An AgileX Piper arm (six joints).
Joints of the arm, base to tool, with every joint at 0 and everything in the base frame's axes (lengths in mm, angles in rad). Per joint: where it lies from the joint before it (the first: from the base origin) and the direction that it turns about. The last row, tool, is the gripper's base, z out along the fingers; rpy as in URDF.
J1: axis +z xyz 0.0 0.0 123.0
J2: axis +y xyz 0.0 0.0 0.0
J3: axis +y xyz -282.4 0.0 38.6
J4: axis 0.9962 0 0.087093 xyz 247.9 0.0 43.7
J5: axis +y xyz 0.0 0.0 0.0
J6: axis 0.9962 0 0.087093 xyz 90.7 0.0 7.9
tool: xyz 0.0 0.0 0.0 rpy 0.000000 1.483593 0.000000
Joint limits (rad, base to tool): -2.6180..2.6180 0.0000..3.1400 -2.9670..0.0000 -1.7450..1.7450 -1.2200..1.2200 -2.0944..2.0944
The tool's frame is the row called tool.
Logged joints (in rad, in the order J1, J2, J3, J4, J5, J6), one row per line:
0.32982 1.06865 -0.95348 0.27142 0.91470 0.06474
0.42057 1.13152 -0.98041 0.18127 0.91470 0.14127
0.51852 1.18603 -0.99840 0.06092 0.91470 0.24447
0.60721 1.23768 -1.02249 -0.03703 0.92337 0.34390
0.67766 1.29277 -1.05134 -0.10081 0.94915 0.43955
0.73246 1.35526 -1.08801 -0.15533 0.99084 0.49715
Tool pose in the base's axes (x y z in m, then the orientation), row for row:
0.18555 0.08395 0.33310 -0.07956 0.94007 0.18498 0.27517
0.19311 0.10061 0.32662 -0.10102 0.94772 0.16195 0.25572
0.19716 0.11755 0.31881 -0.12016 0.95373 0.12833 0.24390
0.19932 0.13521 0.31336 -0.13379 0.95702 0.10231 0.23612
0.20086 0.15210 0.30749 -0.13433 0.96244 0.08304 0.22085
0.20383 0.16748 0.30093 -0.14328 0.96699 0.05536 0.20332
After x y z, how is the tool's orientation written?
As a quaternion, x y z w.
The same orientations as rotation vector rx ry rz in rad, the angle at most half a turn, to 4 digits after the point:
-0.2138 2.5267 0.4972
-0.2742 2.5727 0.4396
-0.3282 2.6049 0.3505
-0.3669 2.6245 0.2806
-0.3714 2.6606 0.2296
-0.3998 2.6983 0.1545

